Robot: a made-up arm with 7 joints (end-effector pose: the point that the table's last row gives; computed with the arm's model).
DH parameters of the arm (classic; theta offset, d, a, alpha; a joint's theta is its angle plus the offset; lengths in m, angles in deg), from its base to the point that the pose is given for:
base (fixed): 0 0 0 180
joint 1: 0 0.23 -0.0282 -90
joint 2: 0 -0.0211 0.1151 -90
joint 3: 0 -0.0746 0.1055 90
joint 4: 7.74 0 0.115 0
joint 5: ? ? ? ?
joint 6: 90 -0.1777 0.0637 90
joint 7: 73.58 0 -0.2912 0
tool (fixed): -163.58 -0.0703 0 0
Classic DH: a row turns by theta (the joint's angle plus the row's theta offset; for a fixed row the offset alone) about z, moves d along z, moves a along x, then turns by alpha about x.
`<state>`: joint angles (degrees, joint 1 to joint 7).
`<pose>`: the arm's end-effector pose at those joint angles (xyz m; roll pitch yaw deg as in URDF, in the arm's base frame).
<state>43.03 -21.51 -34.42 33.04 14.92 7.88 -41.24</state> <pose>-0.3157 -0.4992 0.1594 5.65 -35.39 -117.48</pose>
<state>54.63 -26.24 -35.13 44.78 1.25 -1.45 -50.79</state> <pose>-0.4152 -0.4218 0.1232 10.14 -25.41 -136.50</pose>
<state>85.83 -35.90 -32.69 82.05 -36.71 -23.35 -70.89</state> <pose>-0.5205 -0.1158 0.0293 13.94 -0.29 -179.20</pose>
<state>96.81 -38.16 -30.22 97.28 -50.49 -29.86 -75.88</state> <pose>-0.5033 -0.0061 -0.0021 14.50 7.80 168.87</pose>
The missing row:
joint 5: 82.26 0.379 0.2906 -90
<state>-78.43 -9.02 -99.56 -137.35 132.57 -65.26 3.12</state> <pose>0.3638 -0.3789 -0.1308 56.41 0.63 -20.03</pose>
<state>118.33 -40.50 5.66 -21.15 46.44 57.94 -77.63</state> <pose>-0.6787 -0.1665 -0.1695 -36.66 -45.15 -167.26</pose>
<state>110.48 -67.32 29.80 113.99 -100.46 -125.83 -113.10</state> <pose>-0.2597 -0.1773 -0.3494 -134.77 -5.60 48.04</pose>
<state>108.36 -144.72 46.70 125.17 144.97 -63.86 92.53</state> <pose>0.5447 0.5471 -0.4090 -124.41 12.01 -5.73</pose>
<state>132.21 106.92 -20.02 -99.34 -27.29 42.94 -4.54</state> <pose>-0.7506 -0.1960 -0.0197 -24.09 15.82 -124.18</pose>
